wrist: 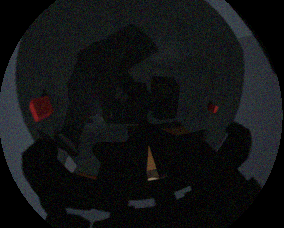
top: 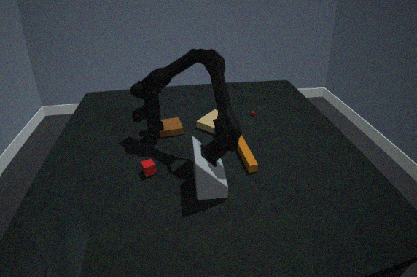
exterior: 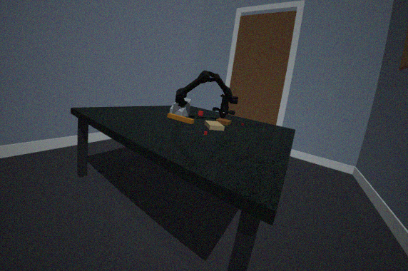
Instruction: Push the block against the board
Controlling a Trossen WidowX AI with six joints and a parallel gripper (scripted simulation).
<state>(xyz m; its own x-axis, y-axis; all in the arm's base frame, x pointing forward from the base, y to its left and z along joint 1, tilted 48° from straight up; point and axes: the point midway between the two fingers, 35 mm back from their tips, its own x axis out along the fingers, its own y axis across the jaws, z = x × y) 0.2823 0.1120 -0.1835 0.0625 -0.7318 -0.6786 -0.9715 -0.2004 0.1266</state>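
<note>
Right now my gripper tip is 60 mm to the left of the brown block, 50 mm short of it and 10 mm below it. From my gripper tip the other things lie so: red cube (230 mm behind, 10 mm above); then orange board (350 mm to the right, 140 mm behind, 10 mm above); then tan flat block (260 mm to the right, 90 mm ahead, 10 mm above).
</note>
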